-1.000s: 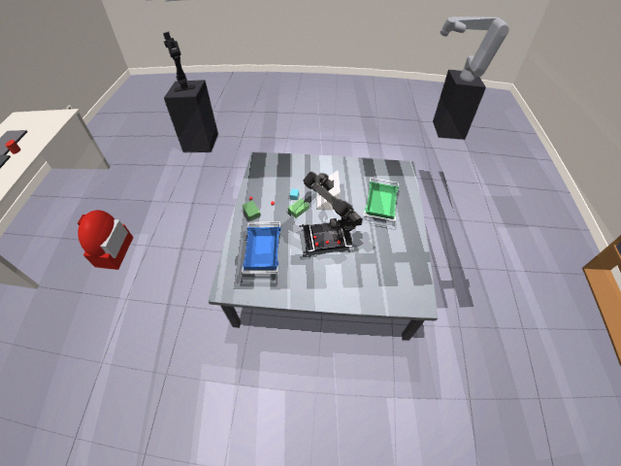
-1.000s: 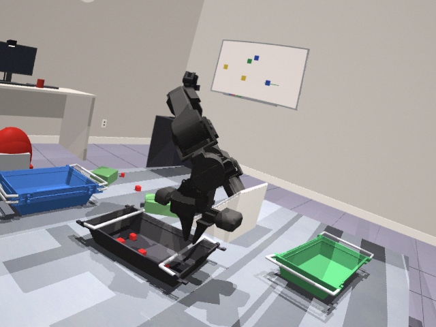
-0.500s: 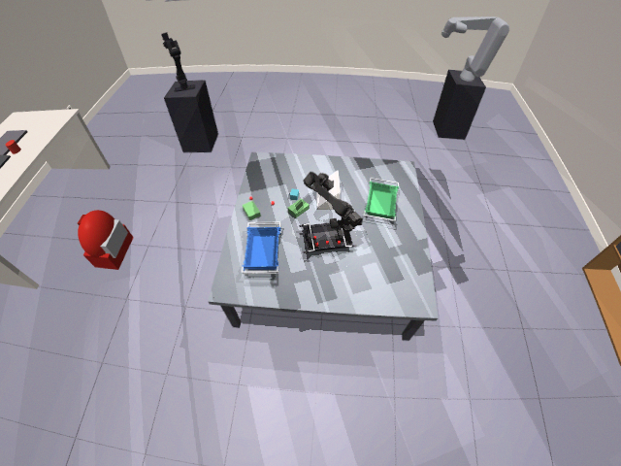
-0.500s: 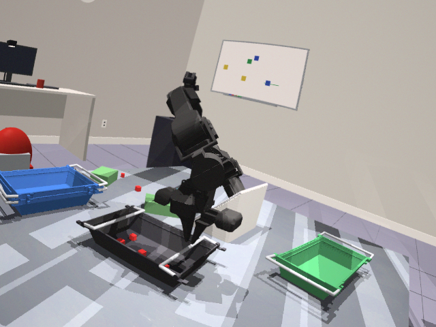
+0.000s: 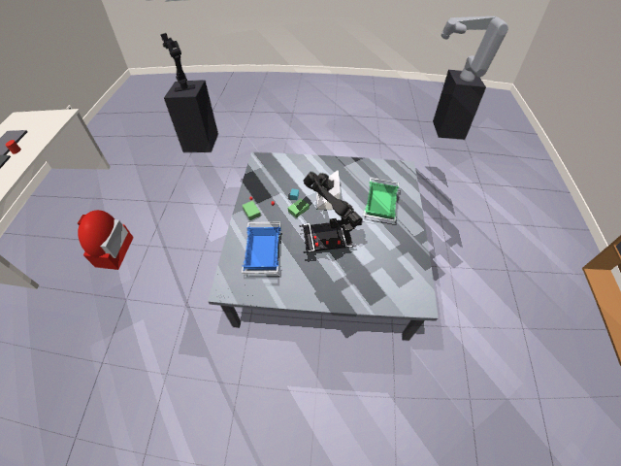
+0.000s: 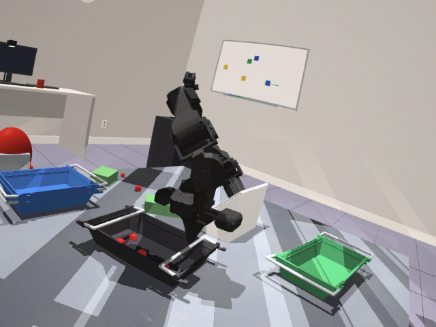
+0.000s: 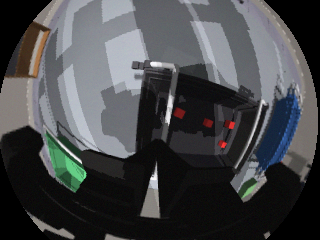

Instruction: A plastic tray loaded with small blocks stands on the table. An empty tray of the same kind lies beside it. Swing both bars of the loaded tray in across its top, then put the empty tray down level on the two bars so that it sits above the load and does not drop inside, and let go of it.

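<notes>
Now: the green tray 31 cm behind my gripper tip, 26 cm to the left of it and 4 cm below it. The rest, counted from my gripper tip: cyan block (35 cm behind, 34 cm to the right, 7 cm below).
</notes>
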